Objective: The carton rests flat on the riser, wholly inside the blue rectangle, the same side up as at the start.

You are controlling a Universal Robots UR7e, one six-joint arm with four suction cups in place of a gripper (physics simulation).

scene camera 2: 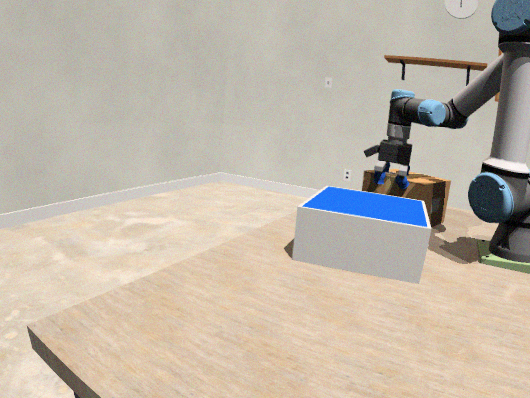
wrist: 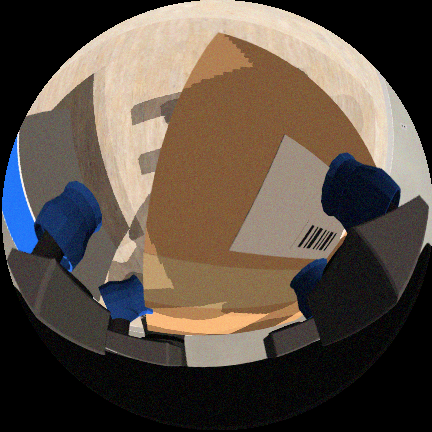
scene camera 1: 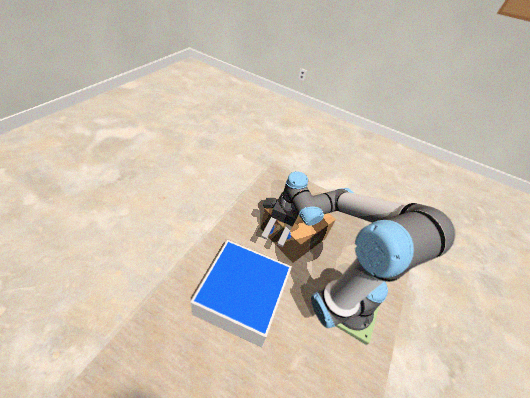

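Observation:
The brown carton [scene camera 1: 312, 231] [scene camera 2: 435, 197] [wrist: 210, 175] stands on the table behind the riser, with its white barcode label up in the wrist view. My suction gripper [scene camera 1: 280, 232] [scene camera 2: 391, 181] [wrist: 215, 235] is at the carton's top. In the wrist view its right-hand blue cups overlap the carton and label, and its left-hand cups overhang the edge facing the riser. It is on the carton; the exact cup contact is hard to see. The white riser [scene camera 1: 227, 324] [scene camera 2: 360, 245] bears the blue rectangle [scene camera 1: 243, 286] [scene camera 2: 367, 206] [wrist: 11, 200] on top.
The wooden table [scene camera 1: 165, 345] [scene camera 2: 240, 310] carries the riser and the arm's green base plate [scene camera 1: 367, 334] [scene camera 2: 502, 261]. The arm reaches over the carton from the base side. A wooden shelf [scene camera 2: 435, 62] is fixed to the wall behind.

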